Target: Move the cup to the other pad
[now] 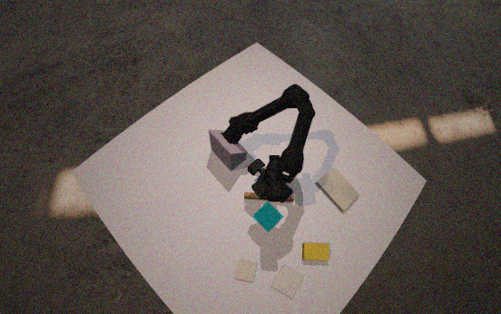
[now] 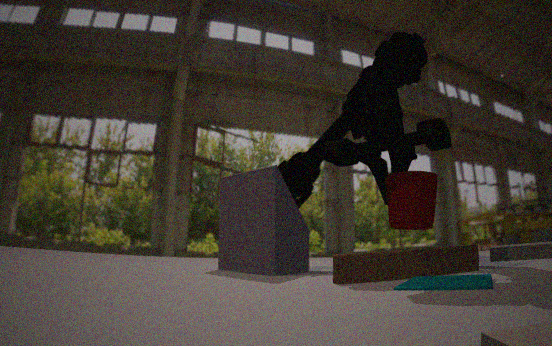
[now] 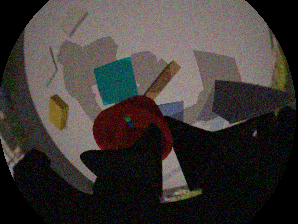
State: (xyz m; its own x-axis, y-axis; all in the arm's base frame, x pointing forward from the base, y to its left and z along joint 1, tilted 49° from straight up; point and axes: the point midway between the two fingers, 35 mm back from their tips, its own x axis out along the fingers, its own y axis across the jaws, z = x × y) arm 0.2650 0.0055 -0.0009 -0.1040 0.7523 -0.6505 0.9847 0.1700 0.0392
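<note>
The teal pad lies 90 mm ahead of my gripper tip, 50 mm to the right of it and 110 mm below it. Also, from my gripper tip: brown bar (30 mm ahead, 10 mm to the left, 90 mm below); red cup (30 mm ahead); blue pad (30 mm behind, 60 mm to the left, 110 mm below).
</note>
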